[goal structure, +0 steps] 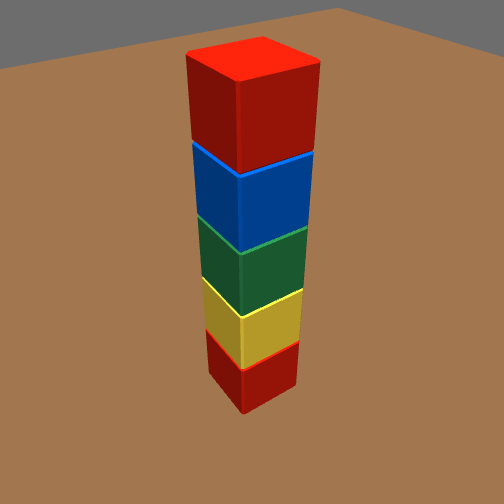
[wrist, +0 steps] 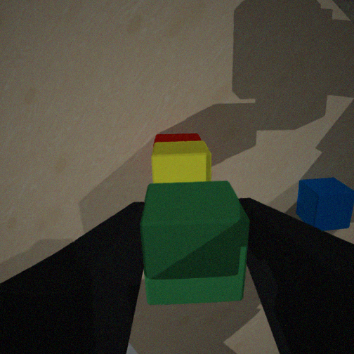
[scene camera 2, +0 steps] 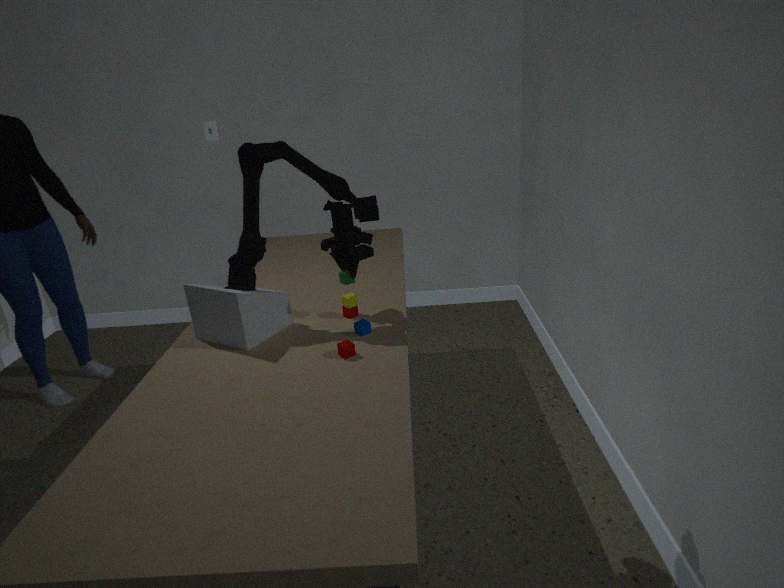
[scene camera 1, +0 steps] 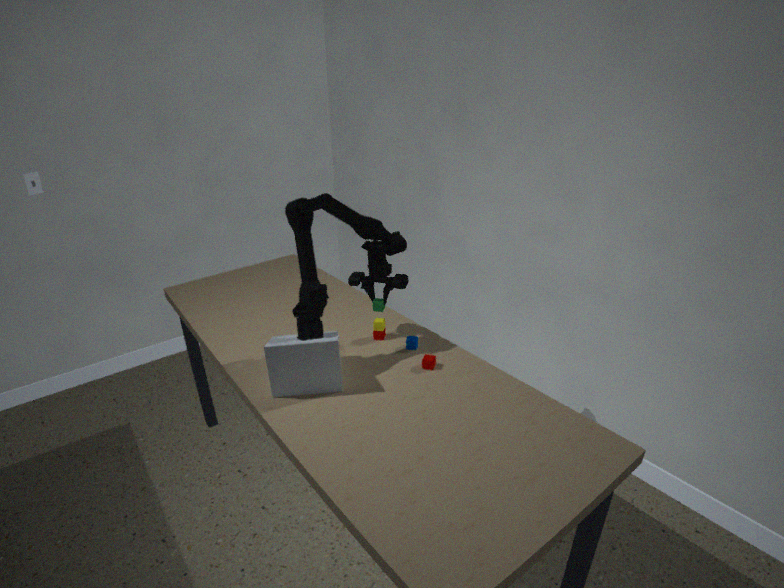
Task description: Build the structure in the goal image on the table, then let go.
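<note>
My gripper points down and is shut on a green cube, holding it in the air above a two-cube stack, with a gap between. The stack has a yellow cube on top of a red cube. A blue cube lies on the table near the stack. A second red cube lies farther along the table.
The arm stands on a white block on the wooden table. A grey wall runs beyond the table's far long edge. A person stands at the left in scene camera 2.
</note>
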